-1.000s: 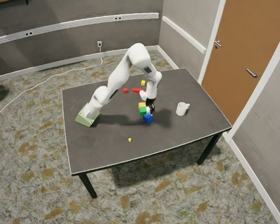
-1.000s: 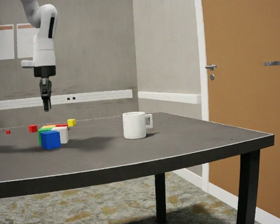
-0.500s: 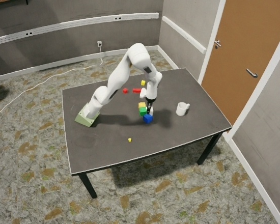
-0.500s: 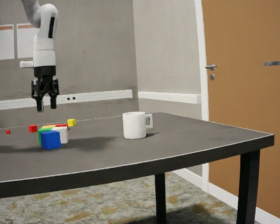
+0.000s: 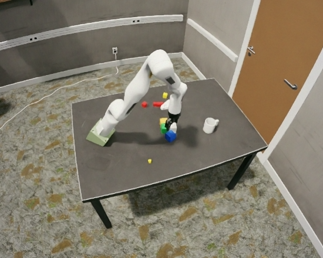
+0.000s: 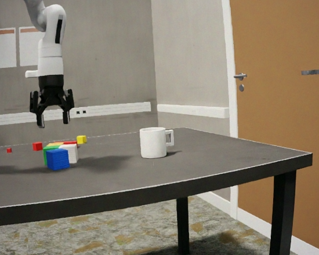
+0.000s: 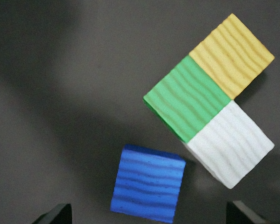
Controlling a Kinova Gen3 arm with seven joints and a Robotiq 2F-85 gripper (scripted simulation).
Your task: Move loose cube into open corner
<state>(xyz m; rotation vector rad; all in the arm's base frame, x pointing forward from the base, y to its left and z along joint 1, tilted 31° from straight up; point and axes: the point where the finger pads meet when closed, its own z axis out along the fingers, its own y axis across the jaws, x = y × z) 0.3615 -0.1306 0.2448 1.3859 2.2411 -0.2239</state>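
My gripper is now 100 mm above the blue cube. The rest, counted from my hand: white mug (300 mm ahead, 90 mm below, 70 mm to the right); then tiny yellow cube (220 mm behind, 120 mm below, 100 mm to the right); then red bar (330 mm to the left, 120 mm below, 120 mm ahead).
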